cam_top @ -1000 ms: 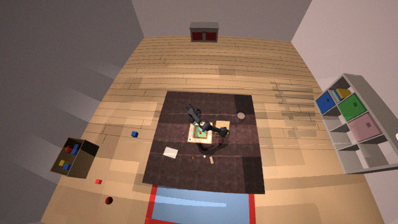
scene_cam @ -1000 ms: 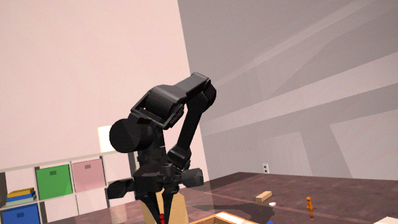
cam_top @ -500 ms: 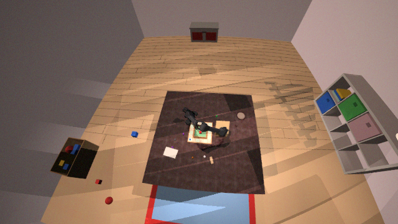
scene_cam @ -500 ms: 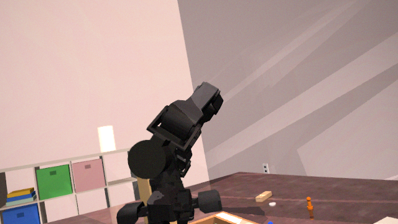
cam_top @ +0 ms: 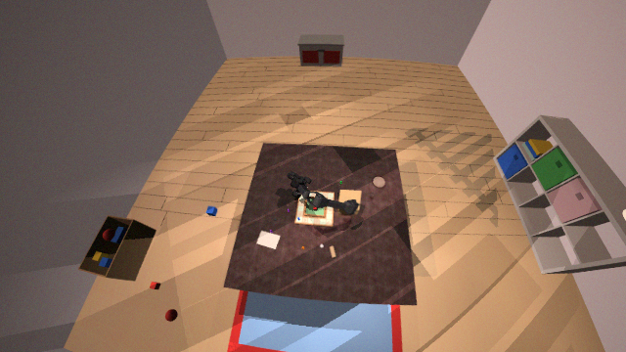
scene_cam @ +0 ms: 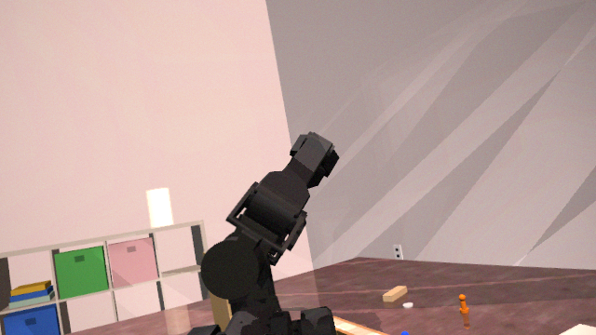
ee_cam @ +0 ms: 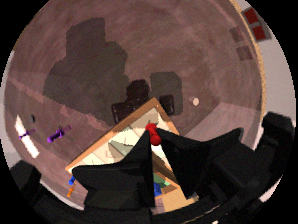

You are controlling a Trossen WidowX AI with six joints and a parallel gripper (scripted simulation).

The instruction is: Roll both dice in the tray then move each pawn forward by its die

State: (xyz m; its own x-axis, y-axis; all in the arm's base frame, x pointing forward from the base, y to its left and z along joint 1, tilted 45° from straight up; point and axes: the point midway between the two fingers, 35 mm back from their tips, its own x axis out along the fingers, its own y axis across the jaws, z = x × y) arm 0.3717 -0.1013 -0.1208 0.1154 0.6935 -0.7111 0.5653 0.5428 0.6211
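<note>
Now: gripper tip 1 cm below the red pawn. Round my gripper tip: blue pawn (3 cm ahead, 22 cm to the left); then green tray (10 cm behind, 13 cm to the left, 2 cm below); then green pawn (32 cm behind, 9 cm to the right, 1 cm below).
</note>
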